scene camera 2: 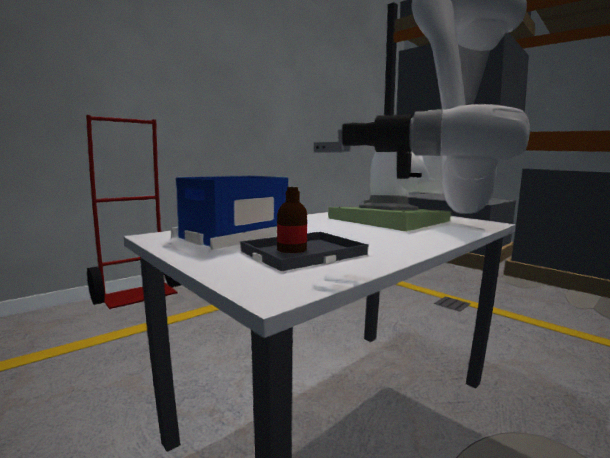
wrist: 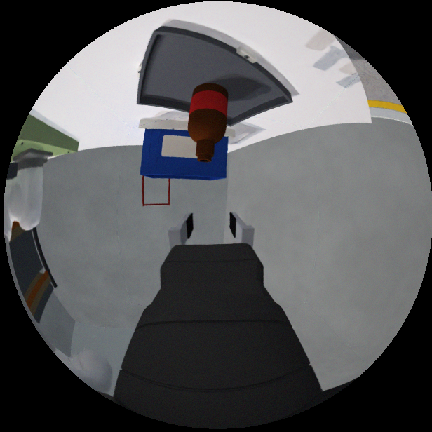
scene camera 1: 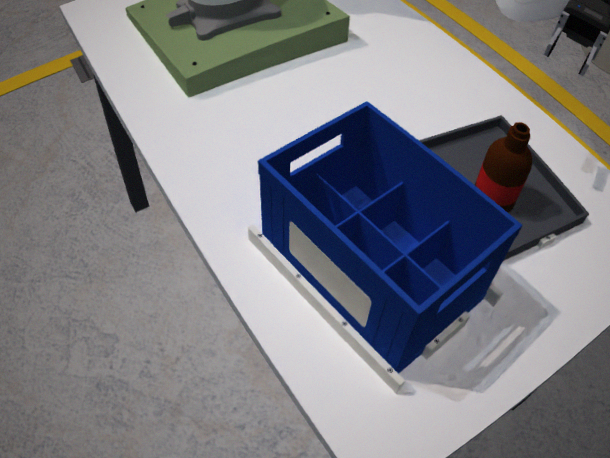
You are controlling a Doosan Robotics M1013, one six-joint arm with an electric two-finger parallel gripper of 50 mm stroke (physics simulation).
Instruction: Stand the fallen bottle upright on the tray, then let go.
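Where they show: gripper, fingertip midpoint: (scene camera 2: 319, 147) (scene camera 1: 566, 59); arm's base, link origin: (scene camera 2: 388, 209) (scene camera 1: 227, 10).
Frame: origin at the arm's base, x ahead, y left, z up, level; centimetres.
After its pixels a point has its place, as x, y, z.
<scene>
The brown bottle (scene camera 1: 506, 159) @(64.8, 19.3, 7.2) (scene camera 2: 292, 217) @(65.7, 24.8, 4.8) (wrist: 208, 120) with a red label stands upright on the dark grey tray (scene camera 1: 462, 152) @(53.1, 22.8, -3.9) (scene camera 2: 340, 246) @(51.0, 26.0, -3.9) (wrist: 165, 70), neck up. In the second scene view its base is inside the tray's rim. My gripper (scene camera 1: 566, 63) @(61.6, 29.0, 21.0) (scene camera 2: 316, 147) @(61.6, 29.0, 21.0) (wrist: 211, 220) is open, with no object between its fingers. It points sideways, higher than the bottle's mouth and apart from it, on the robot's side in the second scene view. In the first scene view part of the tray is hidden behind the crate.
A blue crate (scene camera 1: 275, 205) @(59.2, -15.1, 7.5) (scene camera 2: 197, 212) @(80.1, 0.7, 4.1) (wrist: 150, 160) with inner dividers stands beside the tray, between light strips (scene camera 1: 320, 299) @(69.4, -13.4, -1.4) on the white table (scene camera 1: 200, 150) @(33.9, -17.7, -4.4) (scene camera 2: 210, 270) @(86.5, 25.6, -4.4). The green base plate (scene camera 1: 280, 42) @(17.5, 4.5, 0.9) (scene camera 2: 370, 218) @(17.4, 5.9, -1.8) lies farther back. A red hand truck (scene camera 2: 125, 198) stands beyond the table.
</scene>
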